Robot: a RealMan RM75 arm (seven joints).
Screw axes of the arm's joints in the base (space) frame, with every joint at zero. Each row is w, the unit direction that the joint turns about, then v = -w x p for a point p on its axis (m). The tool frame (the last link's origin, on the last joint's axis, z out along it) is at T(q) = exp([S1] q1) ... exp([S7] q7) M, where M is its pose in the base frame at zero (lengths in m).
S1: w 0 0 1 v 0.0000 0.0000 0.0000
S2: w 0 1 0 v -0.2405 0.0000 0.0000
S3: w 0 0 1 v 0.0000 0.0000 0.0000
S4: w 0 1 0 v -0.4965 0.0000 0.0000
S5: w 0 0 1 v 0.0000 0.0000 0.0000
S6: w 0 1 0 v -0.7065 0.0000 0.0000
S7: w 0 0 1 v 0.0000 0.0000 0.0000
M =
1 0 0 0.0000
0 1 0 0.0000
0 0 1 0.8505
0 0 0 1
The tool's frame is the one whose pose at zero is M.
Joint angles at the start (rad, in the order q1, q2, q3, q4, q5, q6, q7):
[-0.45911, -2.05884, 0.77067, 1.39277, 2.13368, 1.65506, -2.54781]
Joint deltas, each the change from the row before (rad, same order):
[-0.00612, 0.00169, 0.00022, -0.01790, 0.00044, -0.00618, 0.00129]
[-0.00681, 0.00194, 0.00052, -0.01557, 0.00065, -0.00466, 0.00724]
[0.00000, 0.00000, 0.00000, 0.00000, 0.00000, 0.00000, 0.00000]
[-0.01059, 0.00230, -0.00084, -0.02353, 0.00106, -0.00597, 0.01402]
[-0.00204, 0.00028, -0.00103, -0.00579, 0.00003, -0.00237, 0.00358]
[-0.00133, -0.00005, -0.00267, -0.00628, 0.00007, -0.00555, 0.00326]
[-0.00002, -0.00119, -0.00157, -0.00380, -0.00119, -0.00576, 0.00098]
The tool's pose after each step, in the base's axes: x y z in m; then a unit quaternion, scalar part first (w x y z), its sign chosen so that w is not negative. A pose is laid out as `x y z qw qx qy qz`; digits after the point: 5 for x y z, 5 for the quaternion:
-0.21552 0.34597 0.10701 0.18217 -0.82938 -0.49733 -0.17777
-0.21575 0.34786 0.10544 0.18001 -0.83025 -0.49670 -0.17767
-0.21575 0.34786 0.10544 0.18001 -0.83025 -0.49670 -0.17767
-0.21606 0.35058 0.10305 0.17673 -0.83215 -0.49471 -0.17765
-0.21636 0.35123 0.10257 0.17644 -0.83221 -0.49451 -0.17820
-0.21719 0.35210 0.10240 0.17775 -0.83118 -0.49516 -0.17992
-0.21771 0.35269 0.10207 0.17887 -0.82981 -0.49620 -0.18224

